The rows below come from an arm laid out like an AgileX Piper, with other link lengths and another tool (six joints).
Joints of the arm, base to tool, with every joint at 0 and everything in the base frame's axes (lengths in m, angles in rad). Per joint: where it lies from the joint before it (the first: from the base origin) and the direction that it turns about. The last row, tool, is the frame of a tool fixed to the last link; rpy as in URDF.
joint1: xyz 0.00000 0.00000 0.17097 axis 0 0 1
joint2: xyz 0.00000 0.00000 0.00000 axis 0 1 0
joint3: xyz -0.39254 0.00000 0.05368 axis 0 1 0
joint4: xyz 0.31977 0.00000 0.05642 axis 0.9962 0 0.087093
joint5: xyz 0.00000 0.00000 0.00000 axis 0 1 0
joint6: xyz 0.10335 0.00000 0.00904 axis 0.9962 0 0.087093
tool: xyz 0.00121 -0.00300 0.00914 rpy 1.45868 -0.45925 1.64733
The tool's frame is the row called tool.
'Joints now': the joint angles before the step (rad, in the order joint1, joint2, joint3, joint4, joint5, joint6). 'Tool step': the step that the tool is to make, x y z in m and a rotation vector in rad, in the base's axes. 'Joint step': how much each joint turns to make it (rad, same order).
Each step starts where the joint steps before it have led.
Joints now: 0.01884, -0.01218, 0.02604, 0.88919, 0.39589, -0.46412
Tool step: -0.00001, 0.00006, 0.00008, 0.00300, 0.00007, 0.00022
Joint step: -0.00004, -0.00002, -0.00002, 0.00297, 0.00006, 0.00005
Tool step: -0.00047, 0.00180, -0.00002, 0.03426, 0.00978, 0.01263
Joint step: -0.00162, 0.00006, 0.00003, 0.03541, 0.01480, -0.00003
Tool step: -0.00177, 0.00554, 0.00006, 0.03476, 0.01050, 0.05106
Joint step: -0.00007, -0.00003, 0.00001, 0.08030, 0.04553, -0.04594
